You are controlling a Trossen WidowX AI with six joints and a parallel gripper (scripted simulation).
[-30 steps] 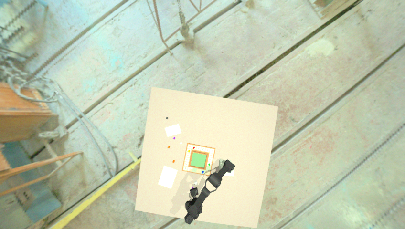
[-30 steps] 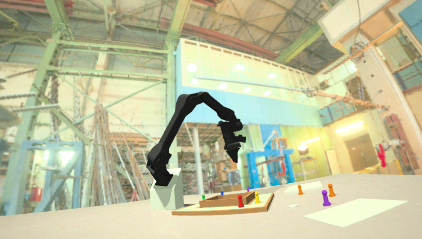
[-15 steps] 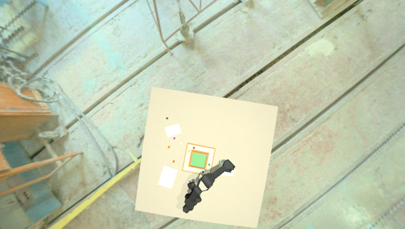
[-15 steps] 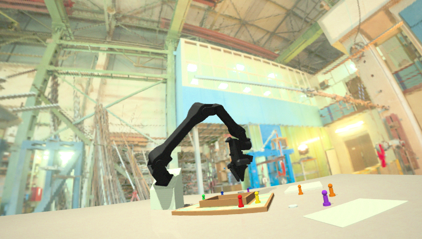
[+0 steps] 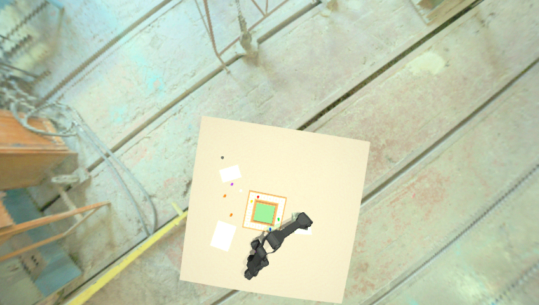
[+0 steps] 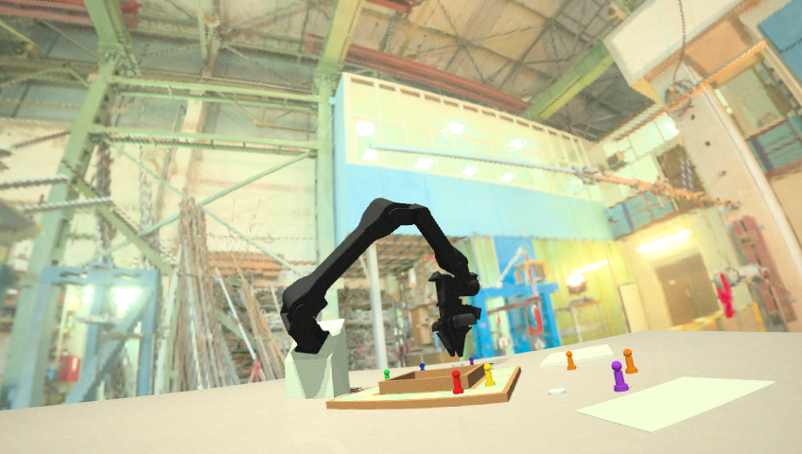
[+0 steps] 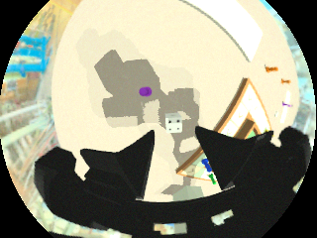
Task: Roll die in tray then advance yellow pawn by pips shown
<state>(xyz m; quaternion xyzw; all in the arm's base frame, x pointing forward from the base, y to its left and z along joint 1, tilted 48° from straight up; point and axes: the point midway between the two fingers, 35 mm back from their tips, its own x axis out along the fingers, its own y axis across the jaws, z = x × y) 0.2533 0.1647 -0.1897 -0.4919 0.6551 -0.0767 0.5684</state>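
My gripper tip is 30 mm above the white die. The rest, counted from my gripper tip: green pawn 90 mm behind, 220 mm to the right, 20 mm below; then blue pawn 50 mm behind, 130 mm to the right, 20 mm below; then tray floor 20 mm ahead, 240 mm to the right, 40 mm below.
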